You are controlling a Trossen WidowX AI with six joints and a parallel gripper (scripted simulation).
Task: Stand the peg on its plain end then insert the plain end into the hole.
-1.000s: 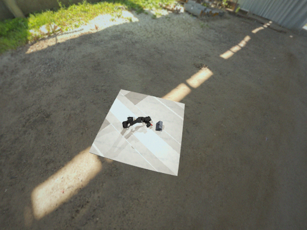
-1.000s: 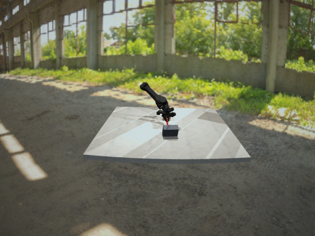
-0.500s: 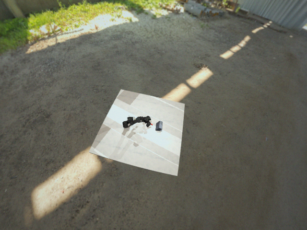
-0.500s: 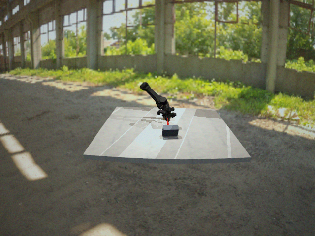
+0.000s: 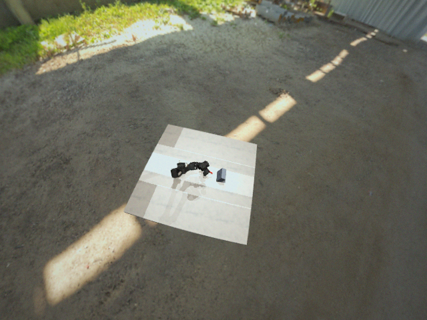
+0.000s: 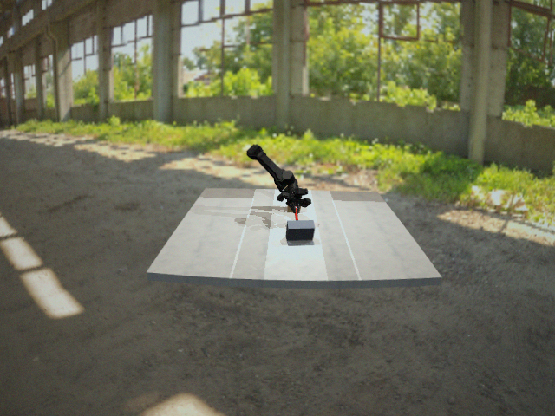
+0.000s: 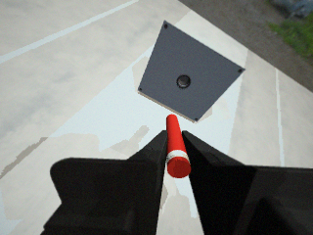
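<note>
The sloped panel is 140 mm ahead of my gripper tip and 50 mm below it. Round my gripper tip: red peg: 10 mm behind, 10 mm above.
</note>
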